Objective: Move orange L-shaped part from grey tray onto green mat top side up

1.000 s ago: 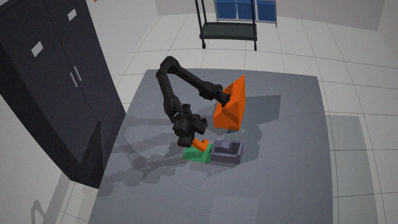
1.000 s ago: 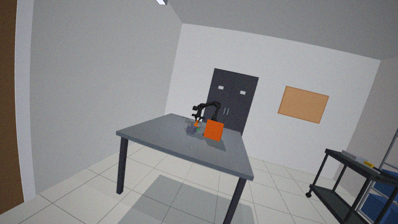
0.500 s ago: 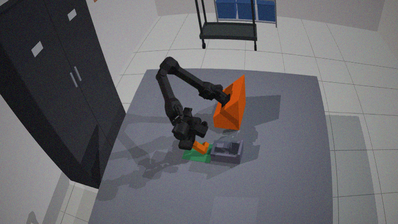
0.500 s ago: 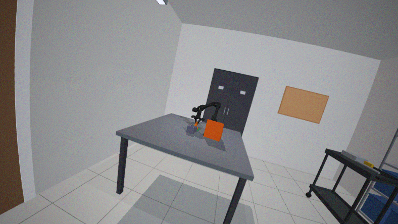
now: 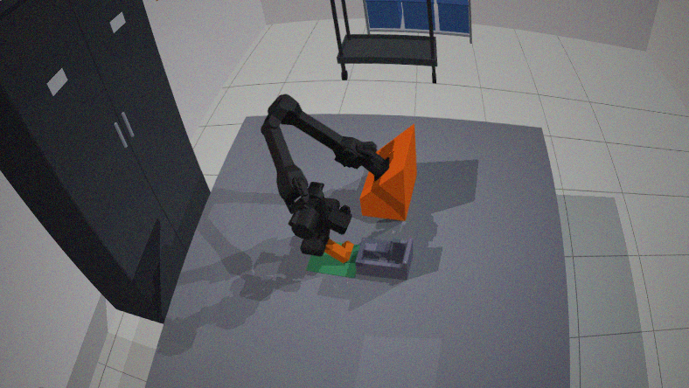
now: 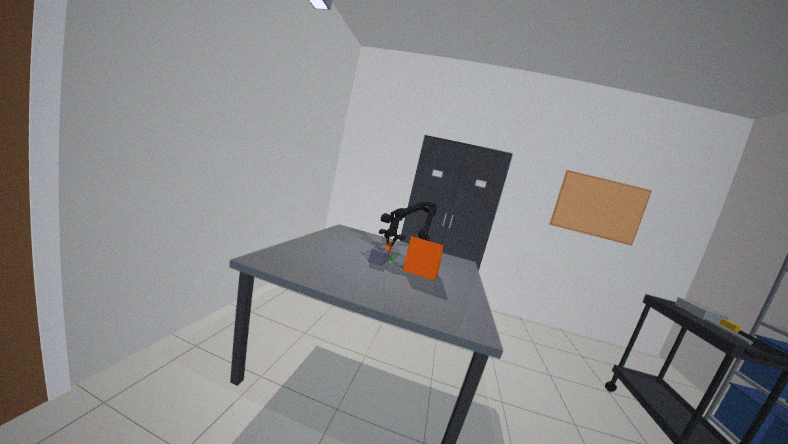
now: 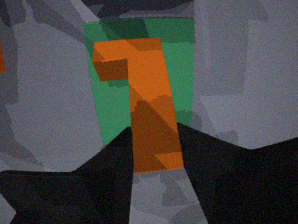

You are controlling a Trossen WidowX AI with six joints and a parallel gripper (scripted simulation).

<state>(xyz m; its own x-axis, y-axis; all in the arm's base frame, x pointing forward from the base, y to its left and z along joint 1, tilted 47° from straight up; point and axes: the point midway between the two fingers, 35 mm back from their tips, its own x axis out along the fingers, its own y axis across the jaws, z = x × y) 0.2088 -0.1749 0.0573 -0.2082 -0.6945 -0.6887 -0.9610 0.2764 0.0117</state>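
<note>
Right now my gripper tip is 10 mm past the orange L-shaped part, 30 mm to the right of it and 30 mm above it. Round my gripper tip: green mat 20 mm to the left, 80 mm below.
</note>
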